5 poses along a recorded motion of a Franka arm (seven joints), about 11 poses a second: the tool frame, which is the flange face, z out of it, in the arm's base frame.
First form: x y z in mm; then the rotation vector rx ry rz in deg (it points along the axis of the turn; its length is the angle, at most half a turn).
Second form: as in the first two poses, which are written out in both.
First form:
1: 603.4, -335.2, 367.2, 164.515, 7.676, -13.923
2: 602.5, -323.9, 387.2, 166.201, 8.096, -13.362
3: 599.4, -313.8, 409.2, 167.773, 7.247, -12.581
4: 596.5, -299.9, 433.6, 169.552, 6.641, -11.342
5: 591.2, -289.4, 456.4, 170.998, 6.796, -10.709
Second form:
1: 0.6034, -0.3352, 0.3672, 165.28, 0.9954, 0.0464, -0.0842
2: 0.6025, -0.3239, 0.3872, 166.93, 0.9956, 0.0485, -0.0800
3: 0.5994, -0.3138, 0.4092, 168.40, 0.9963, 0.0430, -0.0747
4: 0.5965, -0.2999, 0.4336, 170.06, 0.9970, 0.0391, -0.0667
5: 0.5912, -0.2894, 0.4564, 171.47, 0.9973, 0.0396, -0.0625
